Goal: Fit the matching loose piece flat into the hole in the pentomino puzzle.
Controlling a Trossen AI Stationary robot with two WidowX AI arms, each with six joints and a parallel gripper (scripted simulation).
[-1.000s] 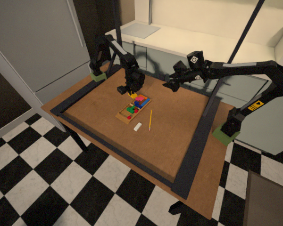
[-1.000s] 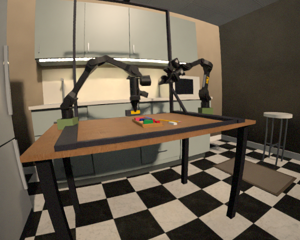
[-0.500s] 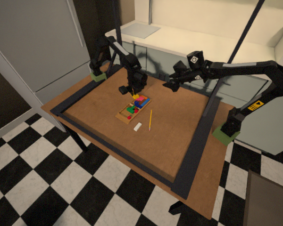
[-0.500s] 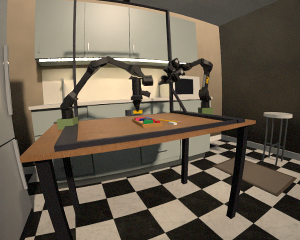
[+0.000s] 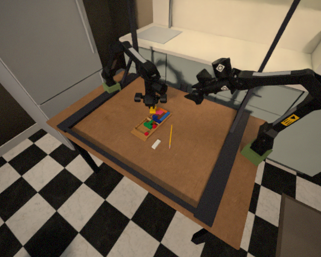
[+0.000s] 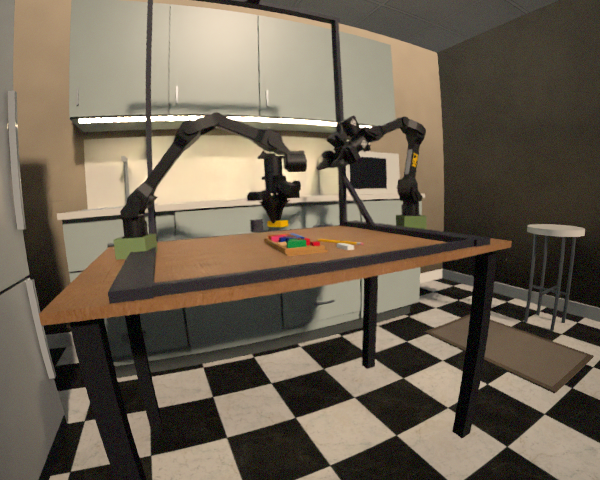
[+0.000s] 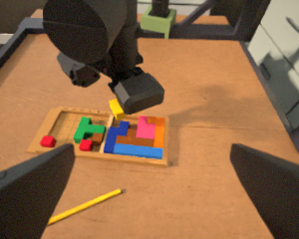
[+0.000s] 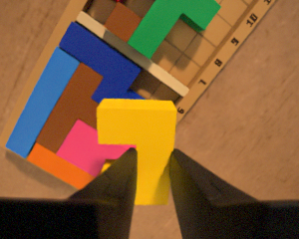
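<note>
My right hand is 90 mm above the green piece, 70 mm short of it and 30 mm to the right of it. From my right hand the other things lie so: yellow pencil (190 mm to the left, 100 mm below, 70 mm ahead); white eraser (170 mm ahead, 150 mm to the left, 100 mm below); yellow piece (40 mm below, 10 mm to the left).
</note>
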